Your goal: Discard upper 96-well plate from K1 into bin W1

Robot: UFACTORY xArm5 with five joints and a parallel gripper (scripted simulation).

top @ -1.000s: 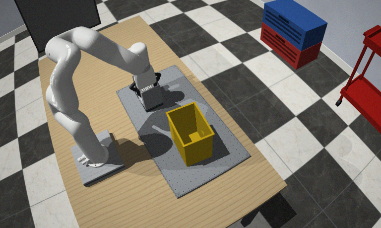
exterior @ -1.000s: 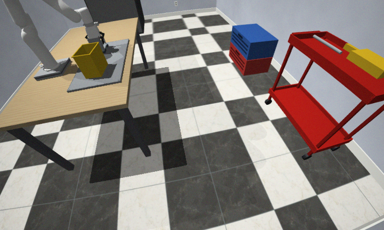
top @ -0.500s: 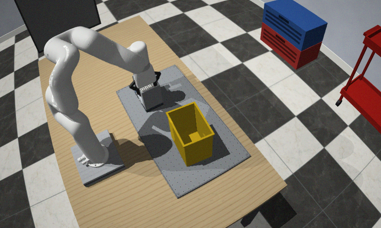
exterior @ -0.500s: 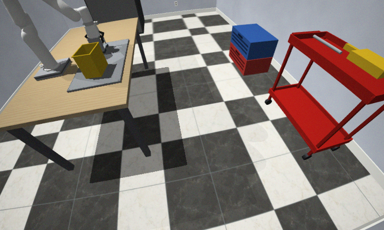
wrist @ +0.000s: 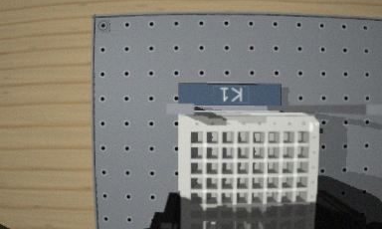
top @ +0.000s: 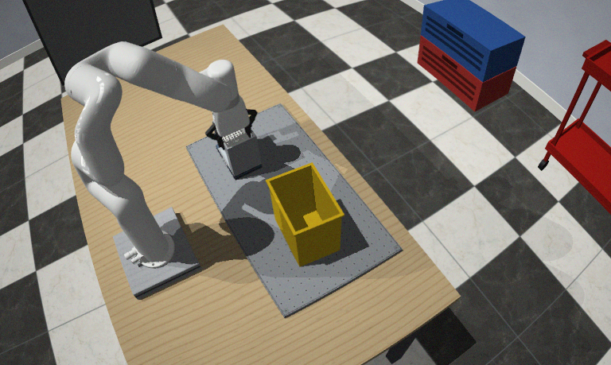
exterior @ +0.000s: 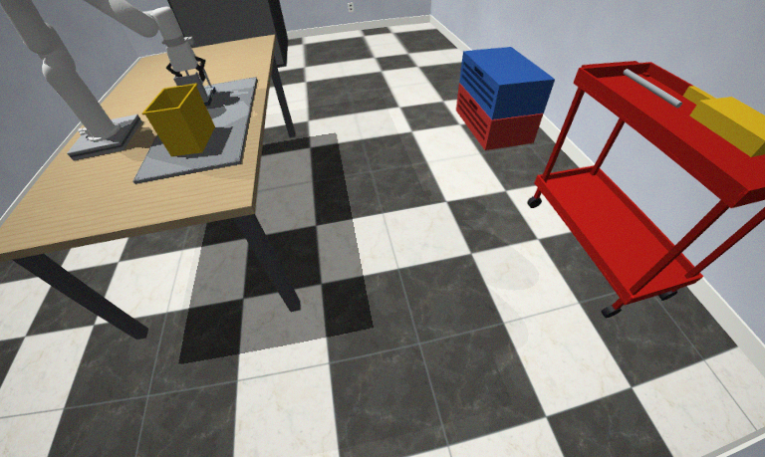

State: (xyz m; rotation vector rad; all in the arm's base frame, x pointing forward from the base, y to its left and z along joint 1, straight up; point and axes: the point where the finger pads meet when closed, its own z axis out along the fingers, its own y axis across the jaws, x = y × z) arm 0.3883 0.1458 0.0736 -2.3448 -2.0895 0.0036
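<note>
The yellow plastics bin lies 350 mm to the right of my hand and 10 mm below it. Also, from my hand: white 96-well plate: 10 mm below.
</note>
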